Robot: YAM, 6 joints.
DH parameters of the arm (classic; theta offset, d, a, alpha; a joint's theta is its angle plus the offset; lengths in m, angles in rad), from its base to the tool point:
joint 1: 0 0.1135 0.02 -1.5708
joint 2: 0 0 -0.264 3.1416
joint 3: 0.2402 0 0.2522 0
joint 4: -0.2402 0 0.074 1.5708
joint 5: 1.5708 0 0 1.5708
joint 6: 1.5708 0.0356 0 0
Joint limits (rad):
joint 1: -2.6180..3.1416
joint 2: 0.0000..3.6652
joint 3: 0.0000..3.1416
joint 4: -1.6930..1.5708
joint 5: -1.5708..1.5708
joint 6: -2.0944..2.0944
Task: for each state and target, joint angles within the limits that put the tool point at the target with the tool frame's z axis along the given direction. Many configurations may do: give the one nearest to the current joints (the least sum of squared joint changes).
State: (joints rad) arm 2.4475 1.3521 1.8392 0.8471 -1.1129 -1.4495
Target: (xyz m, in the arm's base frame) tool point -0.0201 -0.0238 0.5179 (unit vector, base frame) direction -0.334 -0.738 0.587
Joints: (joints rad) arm 2.8504 0.5985 1.0558 0.9314 -0.9315 -1.4495
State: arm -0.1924 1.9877 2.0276 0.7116 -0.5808 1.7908
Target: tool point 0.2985 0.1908 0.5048 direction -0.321 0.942 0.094
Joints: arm 0.4695 1.6785 1.7789 0.4911 -1.4013 1.7908
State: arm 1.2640 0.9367 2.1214 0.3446 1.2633 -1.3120
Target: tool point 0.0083 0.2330 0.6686 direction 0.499 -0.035 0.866
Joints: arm 1.6112 1.7851 2.4131 1.0064 0.5203 -1.3120
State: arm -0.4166 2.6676 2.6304 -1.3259 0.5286 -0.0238
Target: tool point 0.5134 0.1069 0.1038 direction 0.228 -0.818 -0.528
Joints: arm 0.2630 2.8147 2.5679 -1.3097 1.0144 -0.0238
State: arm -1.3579 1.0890 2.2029 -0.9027 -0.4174 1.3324
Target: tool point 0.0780 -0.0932 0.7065 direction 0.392 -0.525 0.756
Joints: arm -0.8608 1.4904 2.6170 -0.2688 0.0449 1.3324
